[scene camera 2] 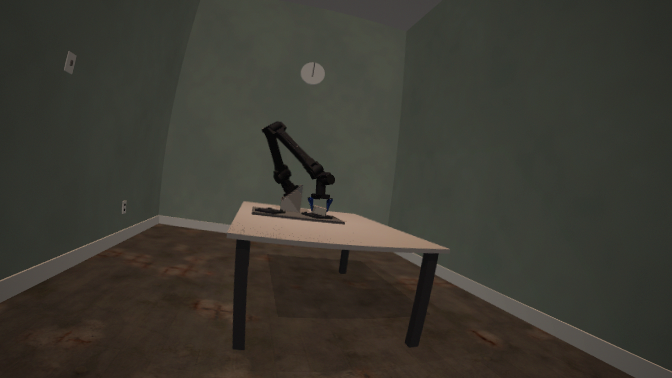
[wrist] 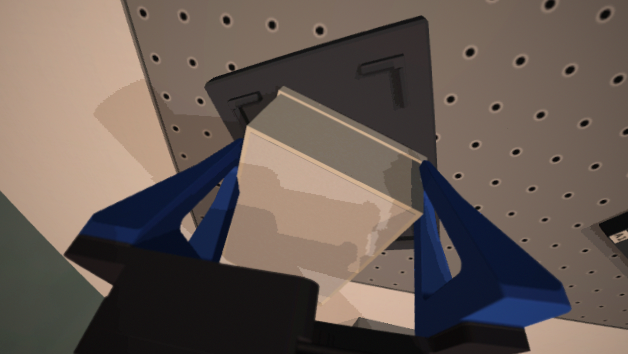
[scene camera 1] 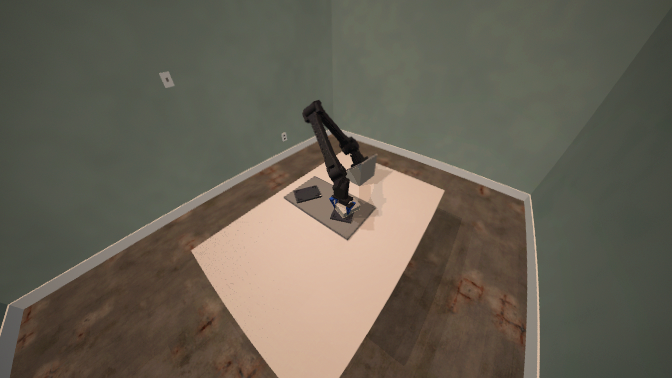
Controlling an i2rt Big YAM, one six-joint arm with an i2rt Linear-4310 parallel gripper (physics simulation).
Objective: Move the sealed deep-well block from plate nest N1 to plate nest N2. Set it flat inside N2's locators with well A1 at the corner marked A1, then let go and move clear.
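Seen in the pictures: gripper, fingertip midpoint: (scene camera 2: 319,211) (wrist: 330,157) (scene camera 1: 341,210); arm's base at its link origin: (scene camera 2: 291,191) (scene camera 1: 359,162).
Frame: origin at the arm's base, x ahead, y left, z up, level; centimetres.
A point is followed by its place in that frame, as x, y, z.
The sealed deep-well block (scene camera 1: 345,207) @[36.3, 16.1, -5.8] (scene camera 2: 319,211) @[39.5, 14.3, -8.0] (wrist: 320,200) @[37.4, 14.7, -5.7] is a pale box. My gripper (scene camera 1: 342,209) @[38.2, 14.6, -8.1] (scene camera 2: 320,206) @[38.2, 14.6, -8.1] (wrist: 330,157) @[38.2, 14.6, -8.1] is shut on it, with a blue finger at each side. The block is over a dark plate nest (scene camera 1: 341,219) @[41.5, 17.5, -10.5] (wrist: 335,75) @[41.5, 15.2, -10.5] and looks turned against the nest's edges in the wrist view. Two L-shaped locators show beyond the block; the others are hidden, as is any contact below. The other dark nest (scene camera 1: 307,194) @[39.6, -13.0, -10.5] (scene camera 2: 270,210) @[46.4, -14.4, -10.0] (wrist: 614,224) @[35.1, -5.4, -11.1] shows an A1 label in the wrist view. I cannot tell which nest is N1 or N2, or where well A1 is.
Both nests sit on a grey perforated board (scene camera 1: 348,232) @[45.4, 25.6, -11.7] (wrist: 510,130) @[39.9, 4.9, -11.7] on the pale table (scene camera 1: 310,280) @[76.7, 28.6, -13.0] (scene camera 2: 350,235) @[86.9, 20.8, -13.0]. The arm's base stands by a grey upright bracket (scene camera 1: 367,172) @[0.0, 7.1, -5.1] (scene camera 2: 291,201) @[7.8, 0.1, -6.3] behind the board.
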